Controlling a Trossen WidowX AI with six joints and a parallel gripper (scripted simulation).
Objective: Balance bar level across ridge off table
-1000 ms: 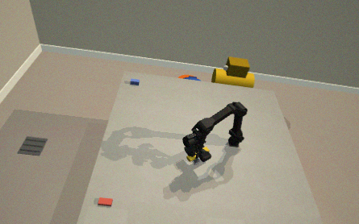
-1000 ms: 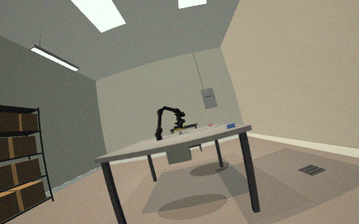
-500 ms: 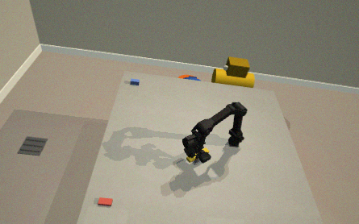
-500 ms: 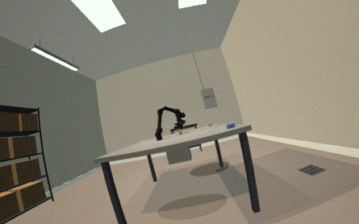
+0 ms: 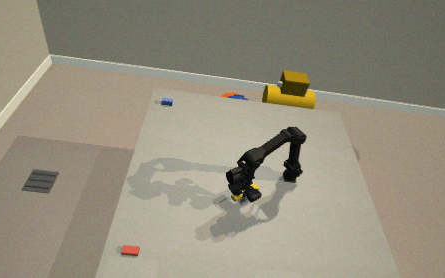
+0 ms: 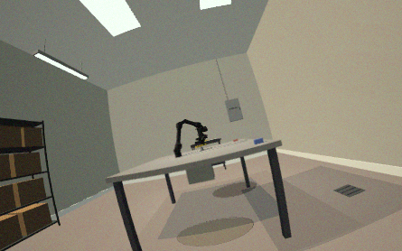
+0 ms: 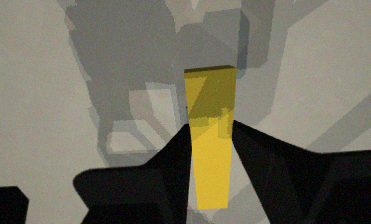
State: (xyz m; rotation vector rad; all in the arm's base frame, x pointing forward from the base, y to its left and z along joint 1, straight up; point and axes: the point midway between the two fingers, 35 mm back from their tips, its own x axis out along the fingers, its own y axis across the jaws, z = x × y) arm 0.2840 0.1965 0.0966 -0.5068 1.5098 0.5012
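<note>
The yellow bar lies 20 mm to the right of my gripper tip and 20 mm behind it. The rest, counted from my gripper tip: red block 460 mm ahead, 300 mm to the left, 50 mm below; then blue block 700 mm to the right, 460 mm ahead, 50 mm below.
</note>
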